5 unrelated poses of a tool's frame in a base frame.
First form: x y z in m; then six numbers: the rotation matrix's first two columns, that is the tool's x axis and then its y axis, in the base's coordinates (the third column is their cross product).
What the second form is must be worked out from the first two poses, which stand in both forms.
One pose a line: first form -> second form
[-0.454 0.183 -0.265 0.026 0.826 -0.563 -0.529 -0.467 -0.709] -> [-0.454 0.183 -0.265], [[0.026 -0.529 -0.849], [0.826 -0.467 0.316], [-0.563 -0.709 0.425]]
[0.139 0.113 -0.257 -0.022 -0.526 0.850 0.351 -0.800 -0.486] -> [0.139 0.113 -0.257], [[-0.022 0.351 0.936], [-0.526 -0.800 0.288], [0.850 -0.486 0.202]]
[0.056 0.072 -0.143 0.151 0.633 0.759 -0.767 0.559 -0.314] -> [0.056 0.072 -0.143], [[0.151 -0.767 -0.623], [0.633 0.559 -0.535], [0.759 -0.314 0.570]]
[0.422 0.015 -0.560 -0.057 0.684 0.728 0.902 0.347 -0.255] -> [0.422 0.015 -0.560], [[-0.057 0.902 -0.427], [0.684 0.347 0.642], [0.728 -0.255 -0.637]]
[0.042 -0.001 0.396 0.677 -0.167 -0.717 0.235 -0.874 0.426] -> [0.042 -0.001 0.396], [[0.677 0.235 -0.698], [-0.167 -0.874 -0.457], [-0.717 0.426 -0.552]]
